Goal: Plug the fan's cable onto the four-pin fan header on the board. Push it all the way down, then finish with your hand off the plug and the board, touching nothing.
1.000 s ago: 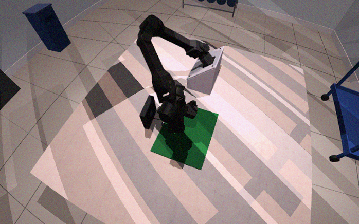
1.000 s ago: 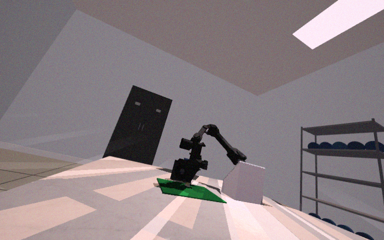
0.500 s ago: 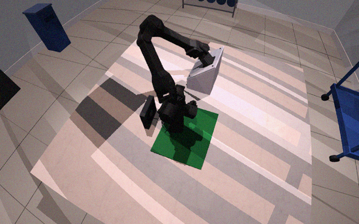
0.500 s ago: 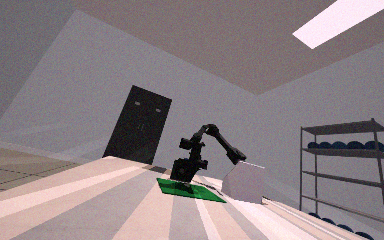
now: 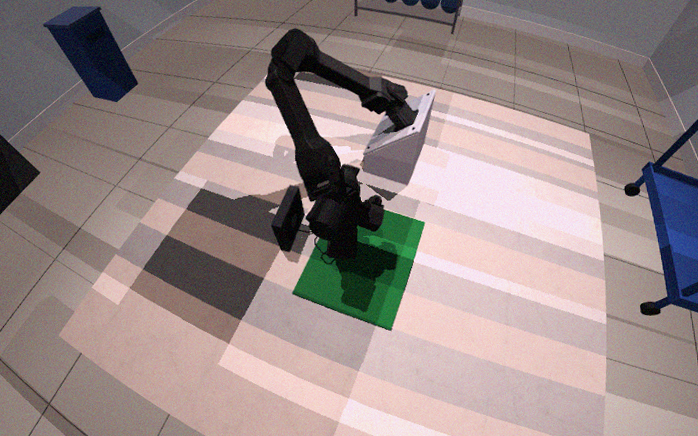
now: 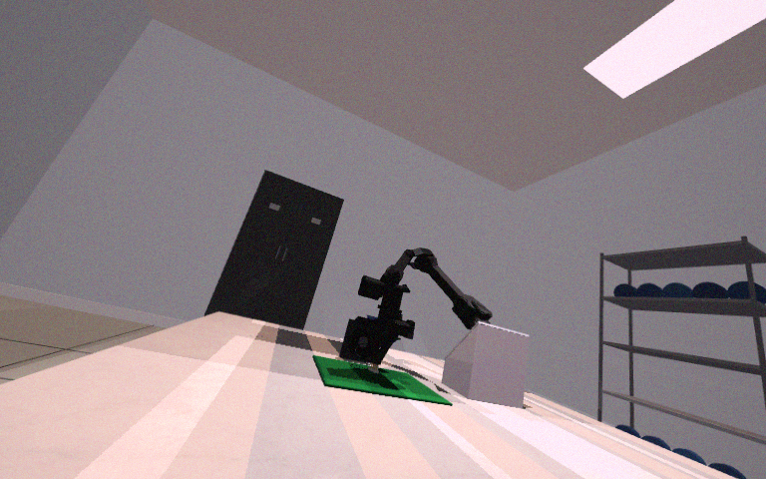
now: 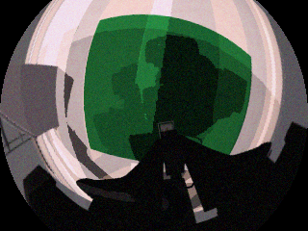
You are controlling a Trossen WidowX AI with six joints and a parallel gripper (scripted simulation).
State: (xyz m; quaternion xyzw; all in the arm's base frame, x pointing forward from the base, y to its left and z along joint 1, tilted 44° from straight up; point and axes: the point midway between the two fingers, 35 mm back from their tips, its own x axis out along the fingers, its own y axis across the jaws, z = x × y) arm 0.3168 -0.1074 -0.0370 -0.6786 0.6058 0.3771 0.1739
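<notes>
The four-pin fan header lies 1 cm to the right of my gripper tip and 4 cm below it. From my gripper tip the other things lie so: green board 2 cm ahead, 5 cm to the left, 5 cm below; black plug 1 cm to the right, 1 cm above; black fan 1 cm ahead, 13 cm to the right, 2 cm above.
</notes>
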